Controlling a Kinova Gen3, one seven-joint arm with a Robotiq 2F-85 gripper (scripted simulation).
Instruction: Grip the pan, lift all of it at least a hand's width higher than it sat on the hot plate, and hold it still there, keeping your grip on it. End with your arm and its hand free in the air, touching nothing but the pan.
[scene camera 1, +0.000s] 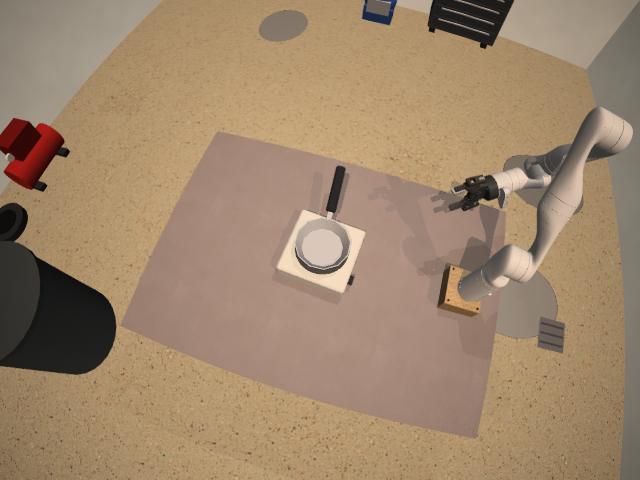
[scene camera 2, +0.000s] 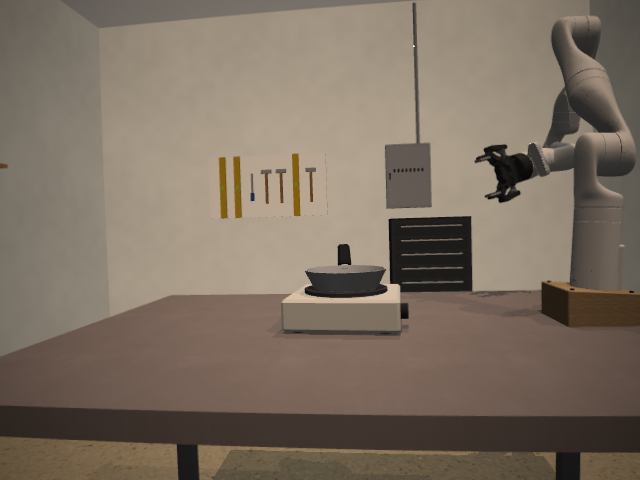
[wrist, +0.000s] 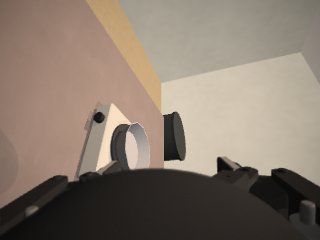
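Observation:
A pan (scene camera 2: 344, 277) is in the scene, visible in the wrist view as well (wrist: 133, 151). There is also a hot plate (scene camera 2: 307, 310), which scene camera 1 shows at the hot plate (scene camera 1: 333, 280) and the wrist view at the plate (wrist: 109, 122). The gripper (scene camera 2: 482, 178) can be found in those other views too: the gripper (scene camera 1: 451, 200) and the gripper (wrist: 168, 170).

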